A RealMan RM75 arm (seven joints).
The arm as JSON. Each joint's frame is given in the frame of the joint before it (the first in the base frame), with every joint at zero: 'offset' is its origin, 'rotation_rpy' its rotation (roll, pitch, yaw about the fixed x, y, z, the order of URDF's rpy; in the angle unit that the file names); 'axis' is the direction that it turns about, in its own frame. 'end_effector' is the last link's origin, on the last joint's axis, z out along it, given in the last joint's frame.
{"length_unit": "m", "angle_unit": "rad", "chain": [
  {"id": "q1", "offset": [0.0, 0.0, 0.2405], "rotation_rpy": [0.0, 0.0, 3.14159], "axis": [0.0, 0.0, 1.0]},
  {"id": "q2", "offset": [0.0, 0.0, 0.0], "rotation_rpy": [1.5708, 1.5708, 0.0], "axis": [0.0, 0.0, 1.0]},
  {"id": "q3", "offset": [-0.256, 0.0, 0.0], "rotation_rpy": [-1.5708, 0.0, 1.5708], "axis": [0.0, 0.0, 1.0]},
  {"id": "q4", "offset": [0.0, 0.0, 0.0], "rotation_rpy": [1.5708, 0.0, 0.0], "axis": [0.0, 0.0, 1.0]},
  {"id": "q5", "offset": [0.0, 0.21, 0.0], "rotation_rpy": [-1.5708, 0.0, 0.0], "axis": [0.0, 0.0, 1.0]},
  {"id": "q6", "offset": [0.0, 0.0, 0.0], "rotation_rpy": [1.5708, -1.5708, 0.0], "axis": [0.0, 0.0, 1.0]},
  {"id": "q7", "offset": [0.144, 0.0, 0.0], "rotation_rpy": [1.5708, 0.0, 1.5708], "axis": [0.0, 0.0, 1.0]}
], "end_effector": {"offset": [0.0, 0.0, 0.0], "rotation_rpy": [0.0, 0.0, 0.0]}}
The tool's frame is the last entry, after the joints.
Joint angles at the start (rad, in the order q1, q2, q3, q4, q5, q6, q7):
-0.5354, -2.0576, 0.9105, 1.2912, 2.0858, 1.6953, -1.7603
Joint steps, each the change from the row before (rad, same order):
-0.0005, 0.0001, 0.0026, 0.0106, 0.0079, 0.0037, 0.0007
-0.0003, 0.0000, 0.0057, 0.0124, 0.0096, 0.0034, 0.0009
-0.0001, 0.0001, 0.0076, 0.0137, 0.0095, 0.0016, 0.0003
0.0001, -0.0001, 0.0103, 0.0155, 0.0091, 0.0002, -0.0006
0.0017, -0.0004, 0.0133, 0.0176, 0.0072, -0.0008, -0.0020
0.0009, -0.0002, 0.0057, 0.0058, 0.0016, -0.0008, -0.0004
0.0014, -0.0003, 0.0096, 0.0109, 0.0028, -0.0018, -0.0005
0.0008, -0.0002, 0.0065, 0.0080, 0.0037, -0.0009, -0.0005
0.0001, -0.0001, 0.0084, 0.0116, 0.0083, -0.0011, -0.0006
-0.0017, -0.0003, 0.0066, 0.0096, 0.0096, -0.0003, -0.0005
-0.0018, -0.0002, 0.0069, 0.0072, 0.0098, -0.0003, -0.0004
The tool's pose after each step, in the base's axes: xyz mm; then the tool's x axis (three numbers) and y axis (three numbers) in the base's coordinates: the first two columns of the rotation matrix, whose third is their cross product. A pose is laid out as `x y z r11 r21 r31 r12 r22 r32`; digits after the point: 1 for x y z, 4 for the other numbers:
-181.3 348.2 67.8 0.9631 0.1620 0.2149 0.2132 -0.9466 -0.2418
-180.2 347.8 68.2 0.9678 0.1531 0.1996 0.2006 -0.9486 -0.2450
-178.9 347.6 68.5 0.9726 0.1432 0.1834 0.1869 -0.9502 -0.2493
-177.0 347.5 68.5 0.9772 0.1317 0.1664 0.1715 -0.9519 -0.2538
-174.8 347.0 68.3 0.9815 0.1196 0.1498 0.1555 -0.9536 -0.2579
-174.0 346.8 68.0 0.9828 0.1148 0.1444 0.1495 -0.9543 -0.2587
-172.3 346.5 67.7 0.9852 0.1056 0.1351 0.1382 -0.9554 -0.2611
-171.3 346.3 67.5 0.9869 0.0995 0.1270 0.1303 -0.9559 -0.2631
-170.0 346.3 67.4 0.9894 0.0910 0.1131 0.1185 -0.9564 -0.2670
-168.7 346.5 67.3 0.9915 0.0834 0.0994 0.1076 -0.9568 -0.2702
-167.7 346.7 66.9 0.9933 0.0775 0.0858 0.0981 -0.9573 -0.2718

